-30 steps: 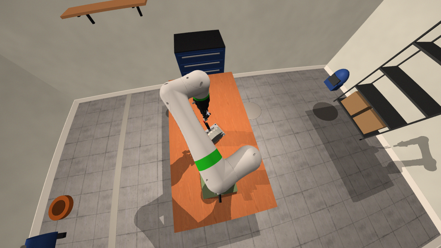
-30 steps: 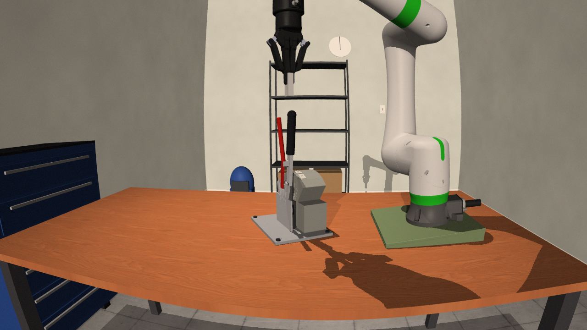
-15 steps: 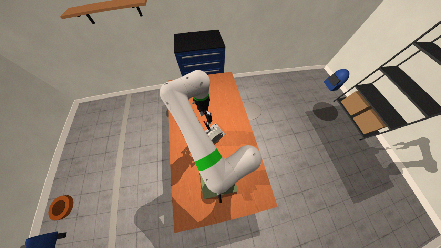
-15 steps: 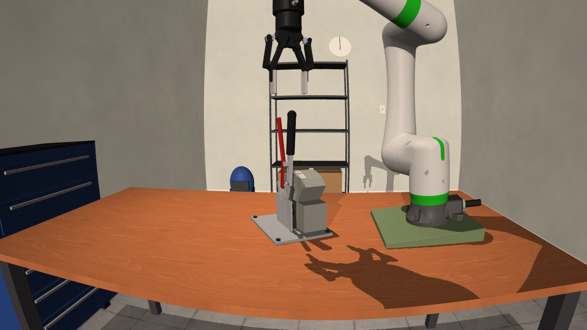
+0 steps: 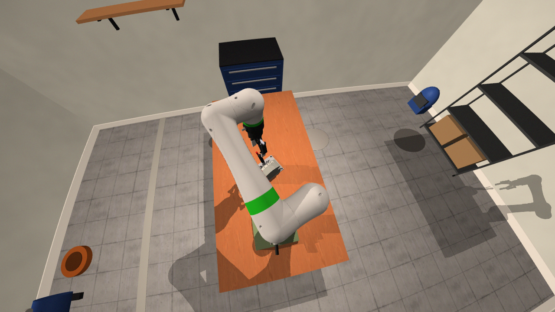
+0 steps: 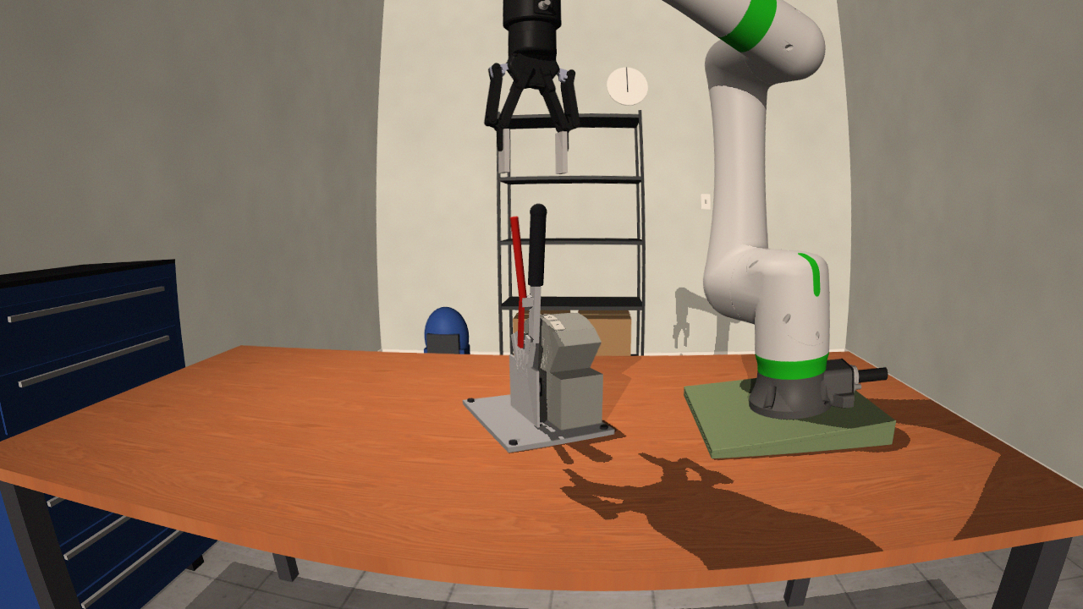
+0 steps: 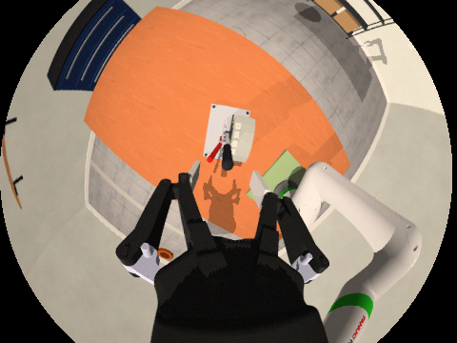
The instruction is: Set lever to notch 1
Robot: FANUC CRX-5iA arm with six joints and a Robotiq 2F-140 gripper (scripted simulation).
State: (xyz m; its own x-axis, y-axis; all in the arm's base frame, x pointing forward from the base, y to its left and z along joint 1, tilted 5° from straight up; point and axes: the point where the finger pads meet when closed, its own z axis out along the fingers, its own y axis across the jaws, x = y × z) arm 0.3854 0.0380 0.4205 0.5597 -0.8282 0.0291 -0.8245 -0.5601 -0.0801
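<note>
My gripper is now 220 mm above the red bar and 20 mm short of it.
</note>
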